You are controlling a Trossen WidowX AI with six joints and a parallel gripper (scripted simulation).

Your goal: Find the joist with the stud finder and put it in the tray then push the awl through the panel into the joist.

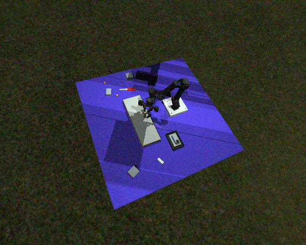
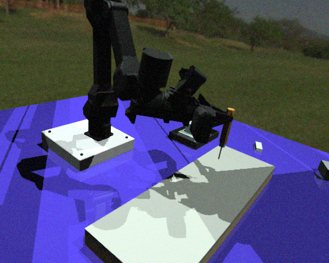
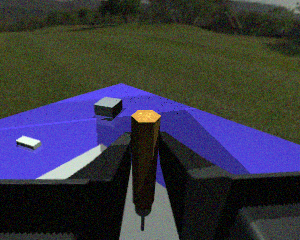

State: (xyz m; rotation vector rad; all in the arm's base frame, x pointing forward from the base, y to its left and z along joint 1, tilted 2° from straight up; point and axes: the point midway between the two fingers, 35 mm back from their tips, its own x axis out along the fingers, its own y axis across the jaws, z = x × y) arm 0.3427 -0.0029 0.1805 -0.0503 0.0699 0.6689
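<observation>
My gripper tip is now 60 mm above the awl. From my gripper tip the other things lie so: small white block (30 mm ahead, 380 mm to the left, 200 mm below); then tray (180 mm behind, 280 mm to the left, 190 mm below); then stud finder (180 mm behind, 290 mm to the left, 160 mm below).
</observation>
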